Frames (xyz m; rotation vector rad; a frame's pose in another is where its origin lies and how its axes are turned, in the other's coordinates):
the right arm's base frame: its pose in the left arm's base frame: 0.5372 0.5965 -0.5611 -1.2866 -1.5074 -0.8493
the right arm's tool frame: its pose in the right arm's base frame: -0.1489 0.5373 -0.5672 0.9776 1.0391 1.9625
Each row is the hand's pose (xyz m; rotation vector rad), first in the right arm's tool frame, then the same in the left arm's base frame.
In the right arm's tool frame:
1: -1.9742 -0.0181 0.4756 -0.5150 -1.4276 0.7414
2: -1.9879 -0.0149 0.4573 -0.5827 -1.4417 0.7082
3: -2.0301 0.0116 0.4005 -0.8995 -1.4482 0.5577
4: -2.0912 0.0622 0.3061 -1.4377 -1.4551 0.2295
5: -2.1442 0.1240 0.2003 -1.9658 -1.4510 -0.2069
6: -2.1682 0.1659 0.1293 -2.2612 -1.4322 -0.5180
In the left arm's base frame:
1: -0.1651 -0.1148 0.9332 -0.4169 -0.8011 1.6977
2: -0.1819 -0.1297 0.9277 -0.4795 -0.8481 1.6890
3: -0.2439 -0.1650 0.9031 -0.7930 -1.0164 1.6373
4: -0.3444 -0.2169 0.8538 -1.3199 -1.3525 1.4424
5: -0.4484 -0.2673 0.7871 -1.8101 -1.7525 1.0783
6: -0.5098 -0.2975 0.7352 -2.0614 -2.0051 0.7705

